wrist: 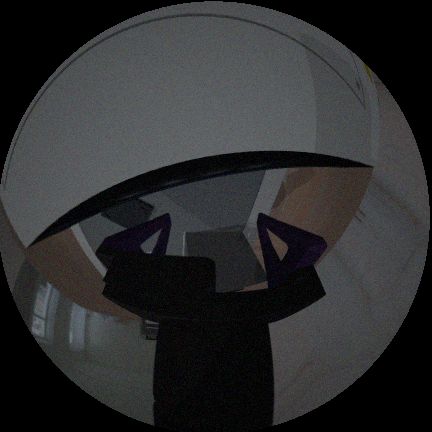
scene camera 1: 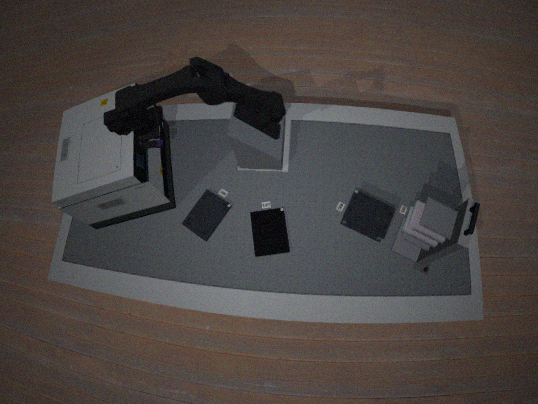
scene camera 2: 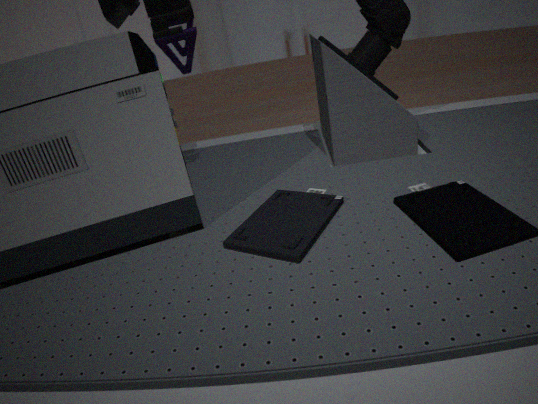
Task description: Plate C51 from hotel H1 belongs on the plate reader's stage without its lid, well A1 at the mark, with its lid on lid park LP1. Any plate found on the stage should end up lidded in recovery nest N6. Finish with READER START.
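Frame: origin at the arm's base, x up, y ahead, z left, level; centimetres.
Seen in the pictures: gripper, fingertip midpoint: (wrist: 213,217) (scene camera 1: 161,134) (scene camera 2: 186,64); arm's base, link origin: (wrist: 220,278) (scene camera 1: 257,121) (scene camera 2: 356,69).
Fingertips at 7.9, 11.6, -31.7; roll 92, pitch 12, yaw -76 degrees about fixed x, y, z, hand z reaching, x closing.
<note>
Offsets run from my fingertips to a thing's top centre, as dx, dy, dz. "*": to the spot under its first point.
The plate reader {+7.3, +5.7, -23.4} (scene camera 1: 95,150) (scene camera 2: 90,155) (wrist: 200,90) is the pale box at the left; its stage cannot be made out. My gripper (scene camera 1: 154,143) (scene camera 2: 184,70) (wrist: 213,217) is open and empty, with purple fingers, high at the reader's dark front face. The forearm partly hides it in scene camera 1. Recovery nest N6 {-21.6, +20.6, +14.8} (scene camera 1: 207,215) (scene camera 2: 285,225) (wrist: 125,212) is a bare dark pad by the reader. Lid park LP1 {-21.4, +24.8, +39.0} (scene camera 1: 270,232) (scene camera 2: 462,220) is a black pad beside it. Hotel H1 (scene camera 1: 462,220) at the right holds several stacked plates {* +2.3, +26.5, +84.9} (scene camera 1: 422,225); C51 cannot be picked out.
A grey wedge-shaped block (scene camera 1: 257,145) (scene camera 2: 367,112) (wrist: 222,257) stands under the arm's base, between the reader and the middle. Another dark pad {* -17.3, +17.7, +73.1} (scene camera 1: 368,215) lies left of the hotel. A small dark knob {* -21.9, +35.0, +96.5} (scene camera 1: 425,269) sits near the hotel.
</note>
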